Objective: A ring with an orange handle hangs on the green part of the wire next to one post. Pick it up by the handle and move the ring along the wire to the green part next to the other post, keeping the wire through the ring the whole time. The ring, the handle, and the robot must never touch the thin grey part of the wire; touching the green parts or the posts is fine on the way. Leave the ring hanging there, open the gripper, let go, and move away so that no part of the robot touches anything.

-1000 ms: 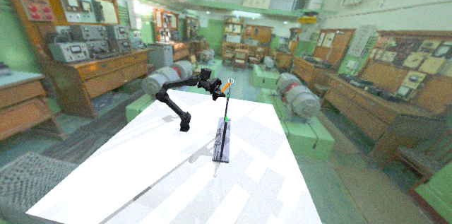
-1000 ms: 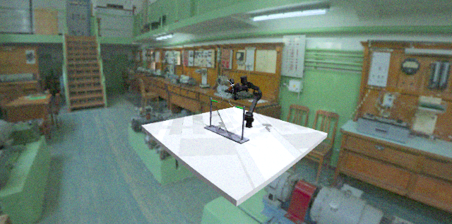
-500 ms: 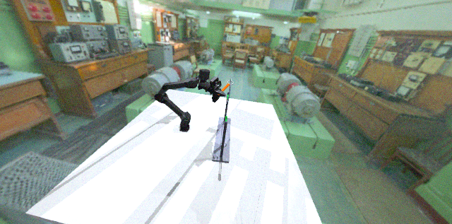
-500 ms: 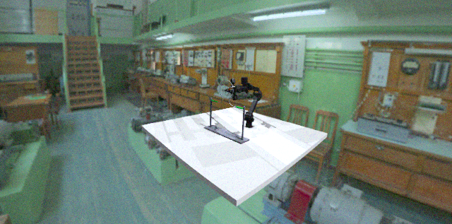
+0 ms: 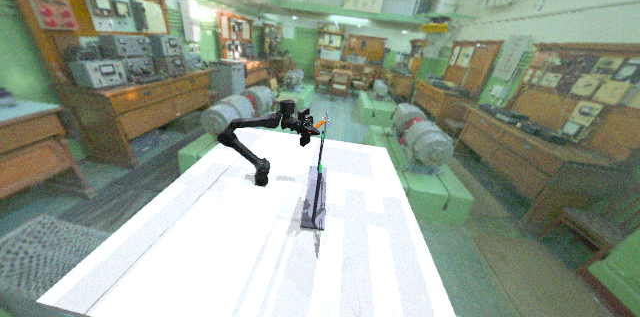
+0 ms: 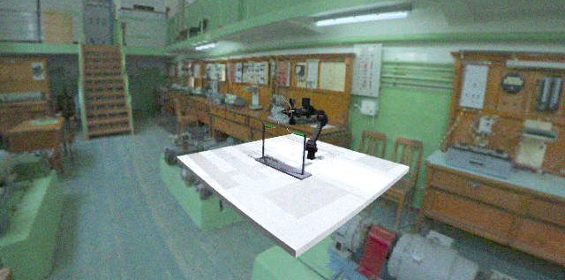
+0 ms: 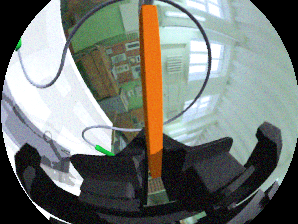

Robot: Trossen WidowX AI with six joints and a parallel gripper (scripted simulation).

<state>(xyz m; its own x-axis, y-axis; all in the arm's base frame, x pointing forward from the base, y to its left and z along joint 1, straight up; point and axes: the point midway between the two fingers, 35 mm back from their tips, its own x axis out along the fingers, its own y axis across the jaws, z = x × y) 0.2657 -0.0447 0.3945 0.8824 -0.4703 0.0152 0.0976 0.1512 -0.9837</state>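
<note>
The ring with orange handle is 90 mm to the left of my gripper tip and 10 mm above it.
</note>
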